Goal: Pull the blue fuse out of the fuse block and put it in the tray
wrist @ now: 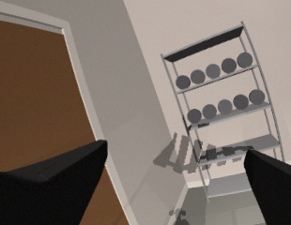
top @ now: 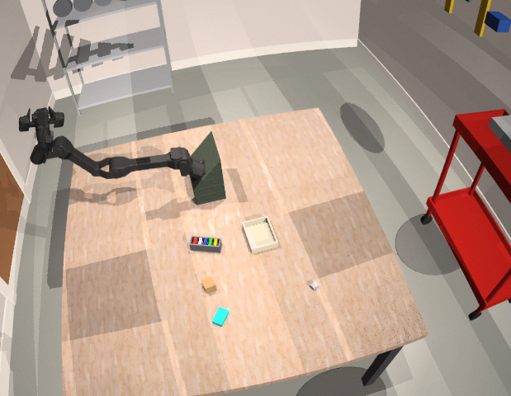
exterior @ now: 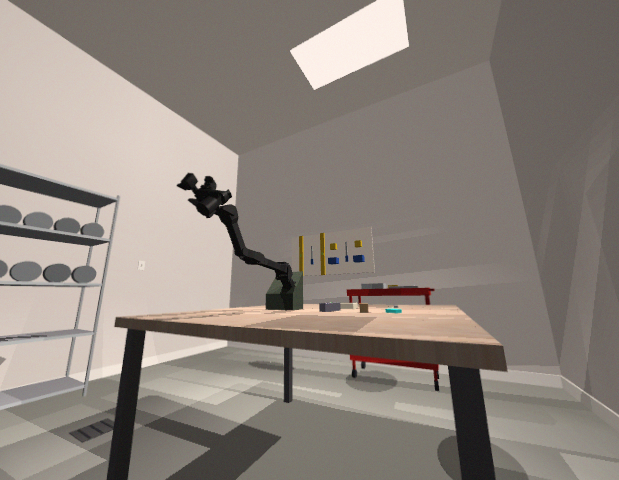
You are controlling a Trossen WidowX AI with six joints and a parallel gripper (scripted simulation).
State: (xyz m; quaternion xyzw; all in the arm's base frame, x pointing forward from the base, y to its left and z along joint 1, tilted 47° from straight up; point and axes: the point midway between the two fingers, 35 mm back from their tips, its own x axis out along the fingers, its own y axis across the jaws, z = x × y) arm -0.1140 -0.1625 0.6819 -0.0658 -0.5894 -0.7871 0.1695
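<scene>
Now: the blue fuse 61 cm to the left of my gripper tip, 49 cm below it and 35 cm ahead of it. Round my gripper tip: white fuse (59 cm to the left, 49 cm below, 35 cm ahead); then red fuse (57 cm to the left, 49 cm below, 35 cm ahead); then green fuse (63 cm to the left, 49 cm below, 36 cm ahead).
</scene>
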